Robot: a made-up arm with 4 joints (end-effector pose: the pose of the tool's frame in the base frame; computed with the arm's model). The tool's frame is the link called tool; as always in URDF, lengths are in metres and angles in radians. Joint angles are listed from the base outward.
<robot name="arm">
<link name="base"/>
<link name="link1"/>
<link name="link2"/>
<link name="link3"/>
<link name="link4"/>
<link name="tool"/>
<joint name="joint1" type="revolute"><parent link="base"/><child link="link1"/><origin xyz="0.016 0.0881 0.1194" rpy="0 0 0"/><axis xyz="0.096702 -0.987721 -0.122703"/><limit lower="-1.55" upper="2.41"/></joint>
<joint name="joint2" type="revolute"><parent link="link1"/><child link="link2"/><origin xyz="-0.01 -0.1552 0.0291" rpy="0 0 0"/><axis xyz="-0.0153 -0.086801 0.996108"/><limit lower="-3.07" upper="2.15"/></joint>
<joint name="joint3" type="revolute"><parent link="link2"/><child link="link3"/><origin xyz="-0.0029 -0.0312 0.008" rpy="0 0 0"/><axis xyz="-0.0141 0.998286 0.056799"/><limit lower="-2.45" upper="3.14"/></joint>
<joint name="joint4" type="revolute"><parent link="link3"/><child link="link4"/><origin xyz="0.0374 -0.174 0.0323" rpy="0 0 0"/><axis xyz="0 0 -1"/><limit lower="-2.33" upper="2.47"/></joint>
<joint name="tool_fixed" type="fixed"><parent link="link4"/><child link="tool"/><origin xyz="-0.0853 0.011 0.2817" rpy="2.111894 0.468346 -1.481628"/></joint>
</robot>
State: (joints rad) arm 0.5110 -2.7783 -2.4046 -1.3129
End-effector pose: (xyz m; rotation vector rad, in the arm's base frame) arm 0.1946 0.2854 0.0434 -0.5939 -1.7867 -0.5016
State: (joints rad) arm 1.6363 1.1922 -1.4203 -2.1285
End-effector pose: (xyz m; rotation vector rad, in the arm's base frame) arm -0.1397 -0.4735 0.1045 -0.3532 -0.3028 2.2714
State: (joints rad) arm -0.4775 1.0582 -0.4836 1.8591
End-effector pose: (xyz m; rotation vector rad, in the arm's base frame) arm 0.2224 -0.1936 0.4235 -1.1877 1.8882 2.1190
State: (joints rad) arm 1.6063 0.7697 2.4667 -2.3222
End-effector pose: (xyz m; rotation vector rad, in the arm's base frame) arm 0.2700 -0.2009 0.3426 1.3268 1.2572 -1.1176
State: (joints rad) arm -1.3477 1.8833 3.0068 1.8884
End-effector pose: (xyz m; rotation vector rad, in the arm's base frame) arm -0.1990 -0.0829 -0.0626 0.9262 -0.1877 1.2538
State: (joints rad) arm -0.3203 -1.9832 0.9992 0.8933
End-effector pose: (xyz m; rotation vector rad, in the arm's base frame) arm -0.1101 -0.2832 0.3820 1.6364 1.3832 1.6347
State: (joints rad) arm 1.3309 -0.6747 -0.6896 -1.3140
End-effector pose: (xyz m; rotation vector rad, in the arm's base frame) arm -0.3602 -0.0988 -0.1745 2.1417 -1.9439 1.0268
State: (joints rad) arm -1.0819 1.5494 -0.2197 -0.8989
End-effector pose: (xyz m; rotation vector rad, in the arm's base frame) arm 0.4722 -0.1242 0.1010 1.9257 1.8930 -0.7233
